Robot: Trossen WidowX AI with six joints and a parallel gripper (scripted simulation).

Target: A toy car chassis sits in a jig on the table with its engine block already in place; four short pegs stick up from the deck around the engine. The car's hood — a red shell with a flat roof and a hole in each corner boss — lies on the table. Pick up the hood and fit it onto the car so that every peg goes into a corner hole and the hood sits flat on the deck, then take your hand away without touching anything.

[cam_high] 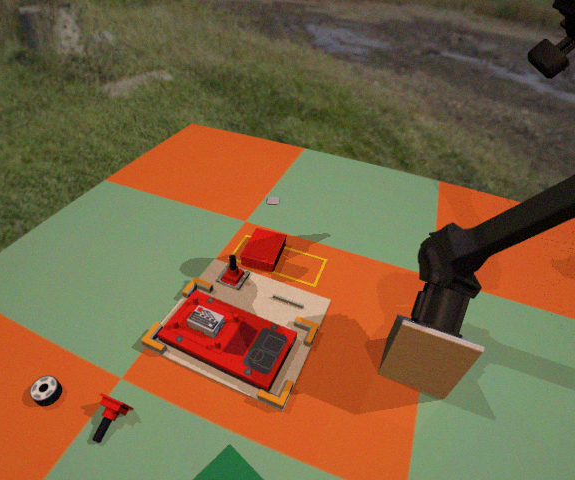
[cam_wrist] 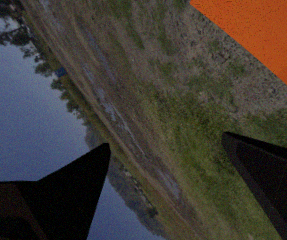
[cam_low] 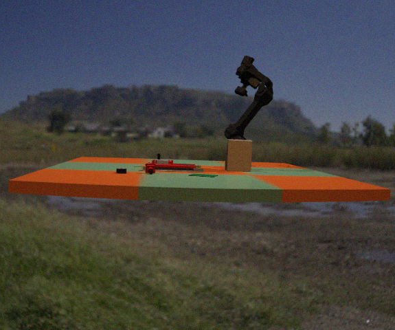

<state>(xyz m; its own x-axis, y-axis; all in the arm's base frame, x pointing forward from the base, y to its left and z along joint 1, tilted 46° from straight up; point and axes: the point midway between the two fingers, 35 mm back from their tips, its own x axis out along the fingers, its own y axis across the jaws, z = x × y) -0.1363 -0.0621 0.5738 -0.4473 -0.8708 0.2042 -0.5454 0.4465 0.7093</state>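
My gripper tip is now 500 mm short of the red hood, 350 mm to the right of it and 410 mm above it. Also, from my gripper tip: white wheel (660 mm ahead, 770 mm to the left, 420 mm below); then grey engine block (500 mm ahead, 570 mm to the left, 410 mm below).
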